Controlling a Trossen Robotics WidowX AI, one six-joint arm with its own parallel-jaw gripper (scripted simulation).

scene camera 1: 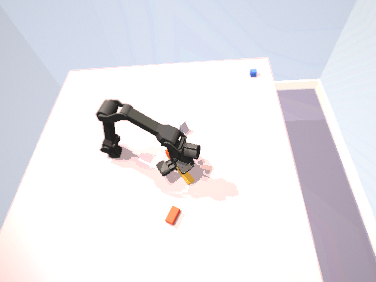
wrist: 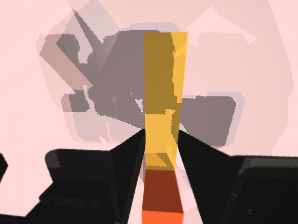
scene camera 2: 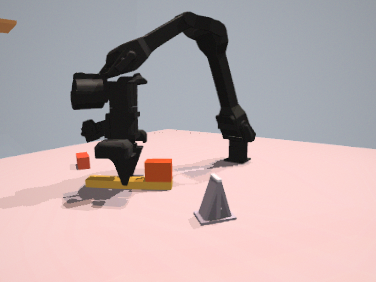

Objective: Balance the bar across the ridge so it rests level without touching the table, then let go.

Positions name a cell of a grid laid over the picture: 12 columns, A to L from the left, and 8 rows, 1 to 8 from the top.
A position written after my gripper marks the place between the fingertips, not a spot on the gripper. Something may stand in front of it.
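Note:
I can see a bar (scene camera 2: F5) here, and I can also see my gripper (scene camera 2: E6). The wrist view shows my gripper (wrist: G5) as well.

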